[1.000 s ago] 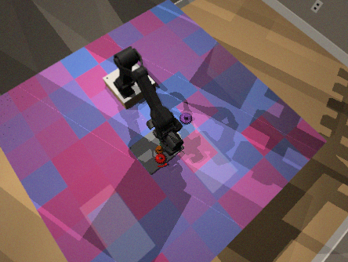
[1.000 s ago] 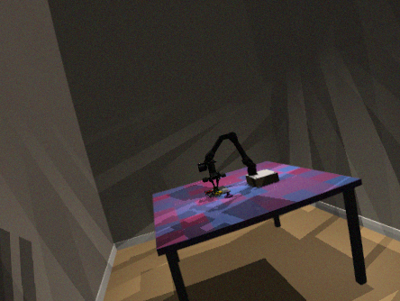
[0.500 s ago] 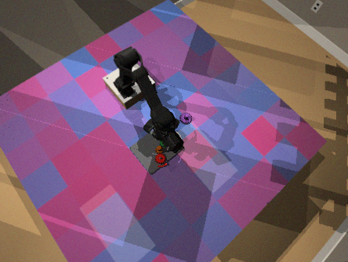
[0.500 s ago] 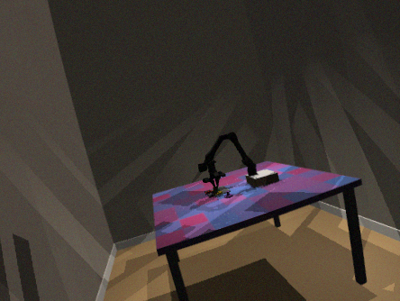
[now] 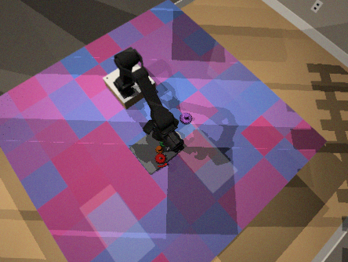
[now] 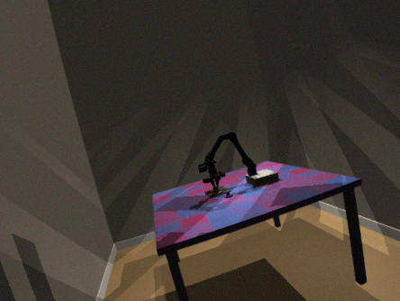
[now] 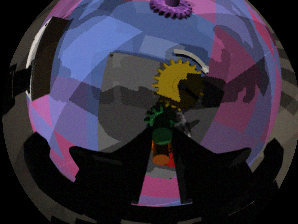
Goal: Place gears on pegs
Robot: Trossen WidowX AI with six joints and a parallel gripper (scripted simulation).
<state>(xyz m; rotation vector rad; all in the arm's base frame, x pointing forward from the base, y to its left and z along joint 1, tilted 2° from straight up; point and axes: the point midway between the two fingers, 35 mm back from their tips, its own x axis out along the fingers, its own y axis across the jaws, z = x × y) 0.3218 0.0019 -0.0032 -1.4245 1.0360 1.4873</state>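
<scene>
My gripper tip is now 1 cm above the green gear. Round my gripper tip: grey board 4 cm to the right, 3 cm below; then yellow gear 5 cm to the left, 2 cm below; then orange gear 1 cm ahead, 4 cm to the right, 2 cm below.
</scene>
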